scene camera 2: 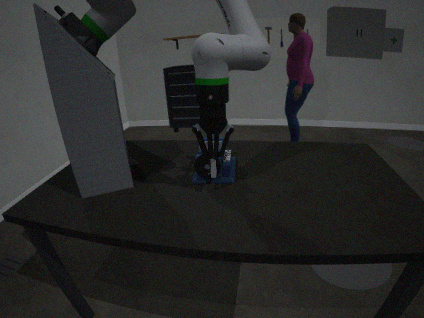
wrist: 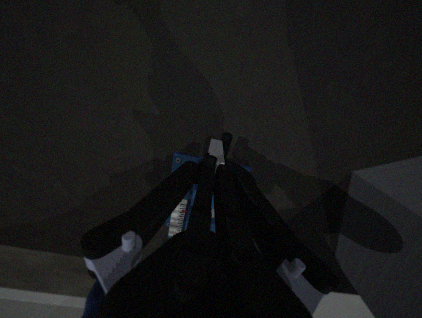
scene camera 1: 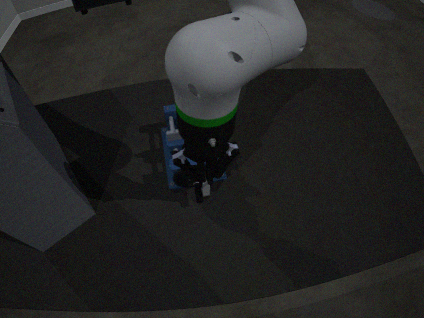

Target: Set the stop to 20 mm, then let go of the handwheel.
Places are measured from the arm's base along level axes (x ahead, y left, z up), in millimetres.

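Pixels of known places: gripper, fingertip midpoint: (scene camera 2: 213, 175) (wrist: 214, 148) (scene camera 1: 205, 190); arm's base at its link origin: (scene camera 2: 80, 43).
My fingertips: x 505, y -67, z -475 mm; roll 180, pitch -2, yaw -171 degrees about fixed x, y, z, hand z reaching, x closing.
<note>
Ahead of a thing's pixels: the offset from my fingertips to its top centre. "spot": to the spot under its first point.
A blue fixture base (scene camera 1: 168, 113) (scene camera 2: 228, 171) (wrist: 179, 159) stands in the middle of the dark table. It carries a grey stop block @[39 mm back, 131 mm left, 67 mm up] (scene camera 1: 172, 134) and a white scale strip @[spot: 7 mm ahead, 162 mm left, 2 mm down] (scene camera 2: 226, 155) (wrist: 178, 216) with a red mark. The black handwheel @[spot: 51 mm back, 22 mm left, 34 mm up] (scene camera 1: 181, 176) (scene camera 2: 204, 166) sits at the base's front end. My gripper (scene camera 1: 202, 190) (scene camera 2: 213, 170) (wrist: 214, 148) points straight down over the front of the fixture, just to the right of the handwheel. Its fingers are pressed together with nothing between them. The arm hides most of the fixture in scene camera 1.
A tall slanted grey panel (scene camera 1: 34, 171) (scene camera 2: 89, 119) (wrist: 386, 212) stands on the table left of the fixture. The table's front edge (scene camera 2: 205, 255) is near scene camera 2. A person in pink (scene camera 2: 299, 58) and a black drawer cabinet (scene camera 2: 181, 95) are behind the table.
</note>
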